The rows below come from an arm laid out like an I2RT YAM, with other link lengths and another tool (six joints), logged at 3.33 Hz.
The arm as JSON. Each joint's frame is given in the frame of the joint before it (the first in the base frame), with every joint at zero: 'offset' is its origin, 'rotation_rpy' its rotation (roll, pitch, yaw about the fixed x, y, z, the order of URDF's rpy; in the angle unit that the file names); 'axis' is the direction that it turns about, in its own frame. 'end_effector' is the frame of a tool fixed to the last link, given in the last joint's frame.
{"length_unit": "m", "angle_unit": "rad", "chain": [
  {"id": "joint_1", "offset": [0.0, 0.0, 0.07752], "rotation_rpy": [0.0, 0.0, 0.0], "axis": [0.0, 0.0, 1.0]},
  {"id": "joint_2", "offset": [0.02, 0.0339, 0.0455], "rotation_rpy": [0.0, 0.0, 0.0], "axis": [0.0, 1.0, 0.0]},
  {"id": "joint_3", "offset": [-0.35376, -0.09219, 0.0], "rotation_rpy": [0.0, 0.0, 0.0], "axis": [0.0, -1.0, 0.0]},
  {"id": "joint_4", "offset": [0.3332, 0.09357, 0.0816], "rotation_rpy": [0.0, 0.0, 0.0], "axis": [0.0, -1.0, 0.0]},
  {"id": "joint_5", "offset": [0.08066, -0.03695, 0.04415], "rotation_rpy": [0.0, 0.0, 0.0], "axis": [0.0, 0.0, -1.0]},
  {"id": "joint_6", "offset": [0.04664, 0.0, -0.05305], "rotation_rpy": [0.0, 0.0, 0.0], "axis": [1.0, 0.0, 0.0]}
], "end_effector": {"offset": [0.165, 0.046, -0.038], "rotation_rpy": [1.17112, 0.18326, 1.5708]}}
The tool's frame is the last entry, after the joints.
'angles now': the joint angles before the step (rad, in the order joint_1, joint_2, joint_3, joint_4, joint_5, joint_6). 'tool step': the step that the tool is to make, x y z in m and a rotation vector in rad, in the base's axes. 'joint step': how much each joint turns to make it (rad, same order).
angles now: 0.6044, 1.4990, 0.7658, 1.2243, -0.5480, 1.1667
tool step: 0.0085, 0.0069, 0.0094, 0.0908, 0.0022, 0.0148
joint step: 0.0181, 0.0853, 0.0336, 0.1391, 0.0414, 0.0732
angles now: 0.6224, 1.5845, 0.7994, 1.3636, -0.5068, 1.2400
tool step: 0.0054, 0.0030, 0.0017, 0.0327, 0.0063, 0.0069
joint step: 0.0051, 0.0382, 0.0179, 0.0485, 0.0153, 0.0297
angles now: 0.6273, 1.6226, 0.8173, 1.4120, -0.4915, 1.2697
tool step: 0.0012, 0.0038, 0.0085, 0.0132, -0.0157, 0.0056
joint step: 0.0047, 0.0124, 0.0286, 0.0052, 0.0001, 0.0019
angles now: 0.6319, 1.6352, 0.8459, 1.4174, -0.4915, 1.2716
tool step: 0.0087, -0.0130, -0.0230, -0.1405, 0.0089, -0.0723
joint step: -0.0481, -0.0956, -0.0482, -0.1947, -0.0374, -0.1220
